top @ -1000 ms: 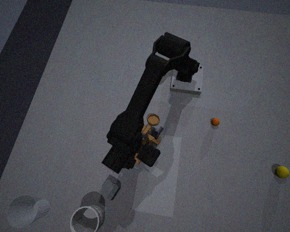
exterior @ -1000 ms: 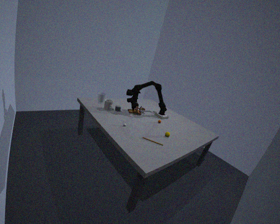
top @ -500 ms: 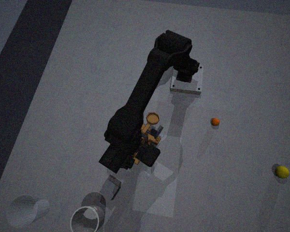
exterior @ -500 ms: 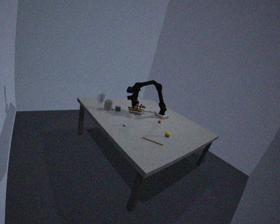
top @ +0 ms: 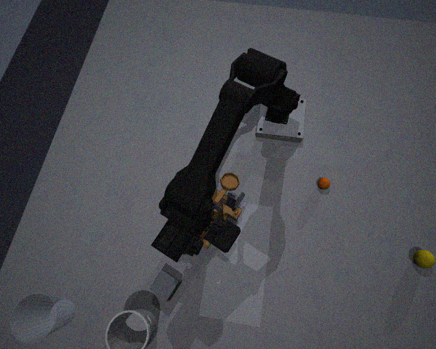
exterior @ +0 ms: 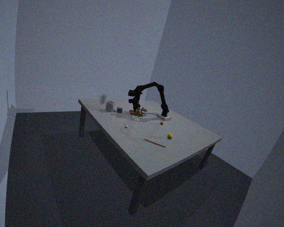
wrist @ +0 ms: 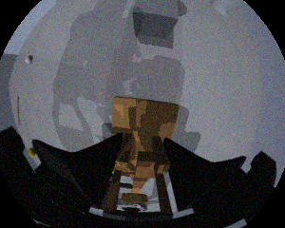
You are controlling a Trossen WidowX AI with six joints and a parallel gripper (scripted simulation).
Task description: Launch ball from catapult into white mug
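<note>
Right now my gripper tip is 20 cm past the orange ball, 28 cm to the right of it and 3 cm above it. From my gripper tip the other things lie so: grey cube 16 cm ahead, 5 cm to the right, 2 cm below; then white mug 27 cm ahead, 8 cm to the right, 2 cm below; then wooden catapult 6 cm behind, 4 cm to the left, 2 cm above.
</note>
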